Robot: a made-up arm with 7 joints.
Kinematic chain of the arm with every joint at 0, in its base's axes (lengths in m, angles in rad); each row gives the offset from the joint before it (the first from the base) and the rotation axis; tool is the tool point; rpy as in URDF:
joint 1: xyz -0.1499 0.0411 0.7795 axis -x
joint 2: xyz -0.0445 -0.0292 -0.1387 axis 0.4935 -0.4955 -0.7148
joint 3: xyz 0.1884 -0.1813 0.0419 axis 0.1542 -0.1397 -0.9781
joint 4: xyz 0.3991 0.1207 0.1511 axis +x
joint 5: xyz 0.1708 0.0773 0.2 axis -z
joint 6: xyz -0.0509 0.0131 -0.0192 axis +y
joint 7: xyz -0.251 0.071 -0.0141 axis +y
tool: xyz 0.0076 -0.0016 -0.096 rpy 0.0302 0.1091 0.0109
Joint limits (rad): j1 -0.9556..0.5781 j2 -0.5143..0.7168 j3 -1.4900..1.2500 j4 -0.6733..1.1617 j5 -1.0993..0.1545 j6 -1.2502..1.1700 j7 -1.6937..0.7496
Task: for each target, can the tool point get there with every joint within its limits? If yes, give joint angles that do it. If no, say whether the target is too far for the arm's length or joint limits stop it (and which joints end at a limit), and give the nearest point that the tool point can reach.
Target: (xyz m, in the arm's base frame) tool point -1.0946 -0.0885 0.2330
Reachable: no: joint limits stop it (at a limit: joint 1, joint 2, joint 3, joint 5, joint 6, joint 7) | nearest point -0.6126 -0.2131 0.1962 | short by 0.499 m
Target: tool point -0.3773 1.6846 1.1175
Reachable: no: too far | nearest point -0.1104 0.6230 0.8992 | short by 1.116 m
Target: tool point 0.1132 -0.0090 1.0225
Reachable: yes | joints 0.4270 0.4008 -0.5507 0.5524 -0.4253 0.1940 -0.0451
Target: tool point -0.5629 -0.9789 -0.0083
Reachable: no: joint limits stop it (at a limit: joint 2, joint 3, joint 5, joint 6, joint 7) | nearest point -0.3877 -0.6634 0.2354 | short by 0.435 m
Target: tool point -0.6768 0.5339 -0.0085
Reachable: no: joint limits stop it (at a limit: joint 2, joint 5, joint 6) | nearest point -0.3293 0.2816 0.3949 | short by 0.589 m
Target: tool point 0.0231 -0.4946 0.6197
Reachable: yes | joints -0.6136 -0.1050 1.0245 0.7392 -0.8609 0.7257 0.3126
